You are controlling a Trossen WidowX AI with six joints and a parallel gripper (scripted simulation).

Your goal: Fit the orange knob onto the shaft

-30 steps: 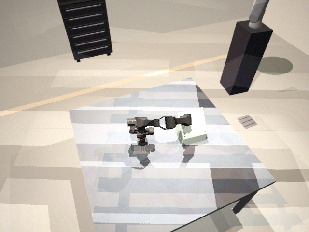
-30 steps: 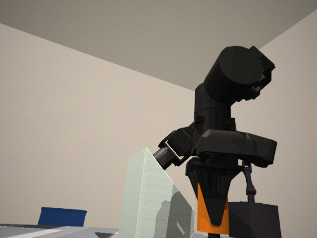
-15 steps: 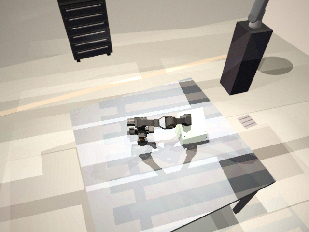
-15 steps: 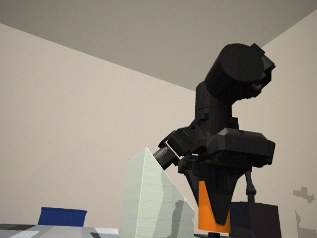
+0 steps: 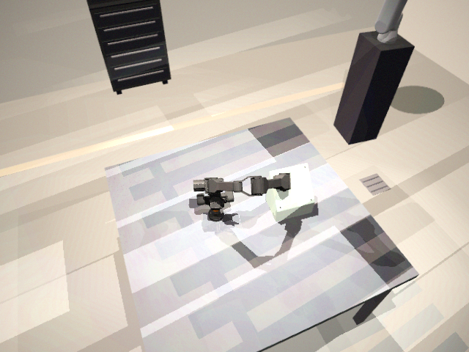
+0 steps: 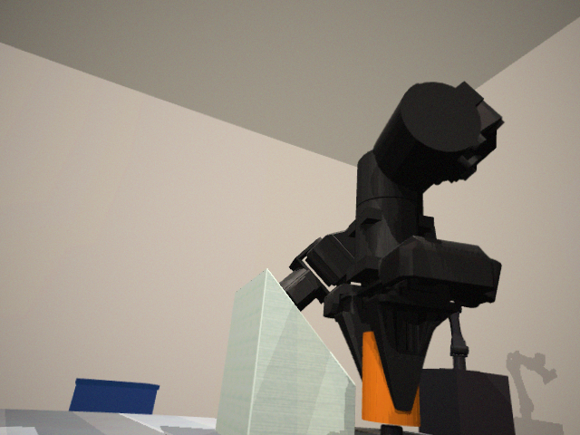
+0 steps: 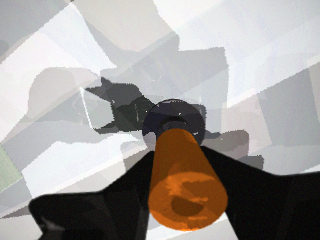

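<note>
The orange knob lies 2 cm above my gripper tip. Also, from my gripper tip: dark pedestal 4 cm below.
</note>
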